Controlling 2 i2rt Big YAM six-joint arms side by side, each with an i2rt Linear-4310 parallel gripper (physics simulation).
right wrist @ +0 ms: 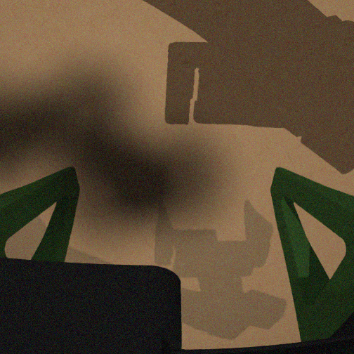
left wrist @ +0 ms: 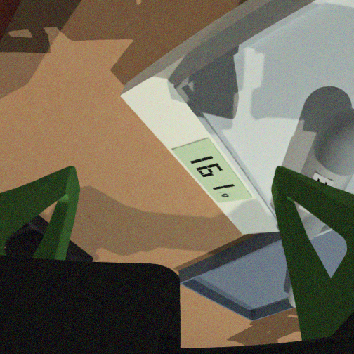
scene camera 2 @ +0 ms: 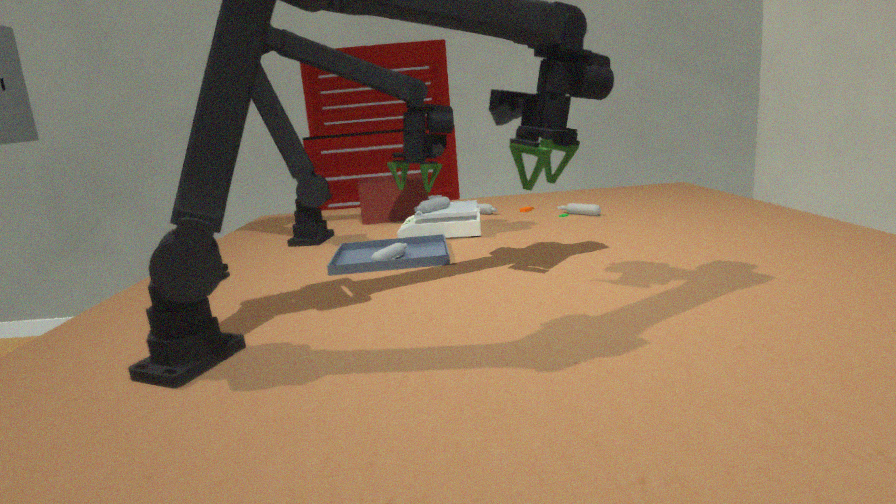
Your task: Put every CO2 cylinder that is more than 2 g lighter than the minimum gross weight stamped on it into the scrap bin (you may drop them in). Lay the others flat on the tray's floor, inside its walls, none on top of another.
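A grey cylinder [scene camera 2: 433,204] [left wrist: 342,145] lies on the white scale [scene camera 2: 448,229] [left wrist: 156,102]; the scale's display reads 161 g. The cylinder's label is mostly hidden behind a finger in the left wrist view. Another grey cylinder [scene camera 2: 389,252] lies in the blue tray [scene camera 2: 426,262] [left wrist: 217,300]. A third cylinder [scene camera 2: 486,208] lies behind the scale, partly hidden, and a fourth [scene camera 2: 581,209] lies farther right. The red box [scene camera 2: 378,201], seemingly the scrap bin, stands behind the scale. My left gripper [scene camera 2: 414,189] [left wrist: 175,177] is open above the scale. My right gripper [scene camera 2: 540,184] [right wrist: 174,178] is open and empty, high over the table.
A small orange item [scene camera 2: 526,209] and a small green item [scene camera 2: 563,215] lie near the far right cylinder. A tall red drawer cabinet [scene camera 2: 375,100] stands behind the table. The right arm reaches across the upper part of the scene view, in front of the left arm.
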